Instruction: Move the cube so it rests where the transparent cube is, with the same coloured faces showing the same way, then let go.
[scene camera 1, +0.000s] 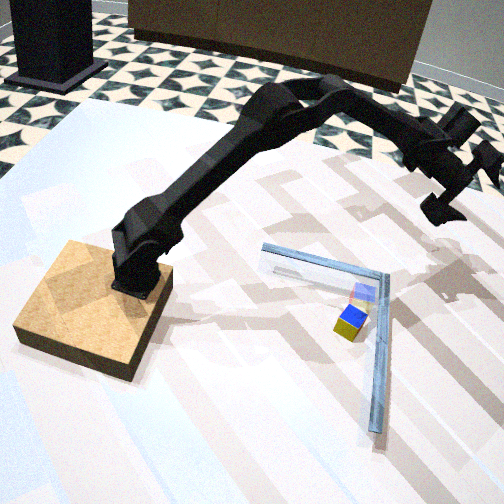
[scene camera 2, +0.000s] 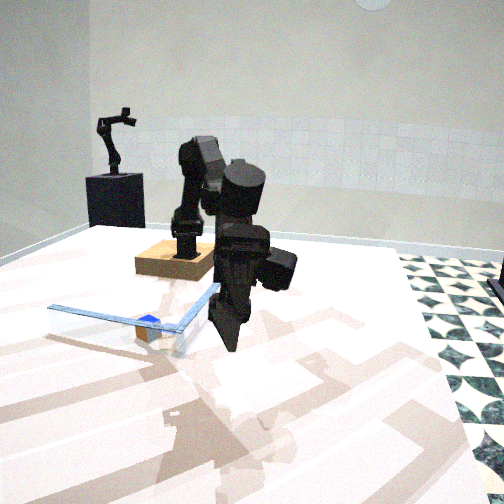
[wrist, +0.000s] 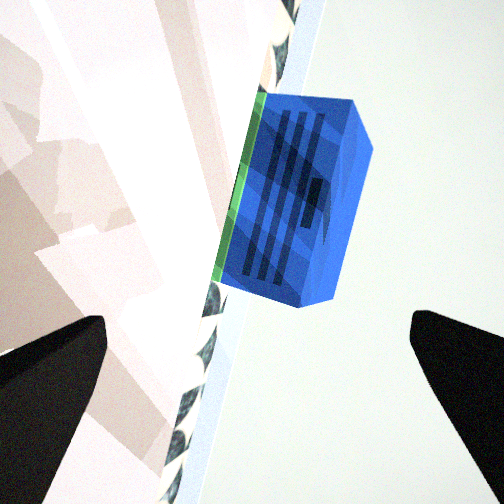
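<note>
The cube lies on the table with a blue face up and a yellow face toward the camera, just inside the corner of a metal L-shaped rail. It also shows in scene camera 2. The transparent cube sits tucked in the rail's corner, just behind the cube. My gripper hangs in the air well to the right of and above the cube, open and empty. In the wrist view the two fingertips are spread wide with nothing between them.
The arm's wooden base block stands at the left. A blue box with dark stripes shows in the wrist view beyond the table edge. A dark pedestal stands on the checkered floor behind.
</note>
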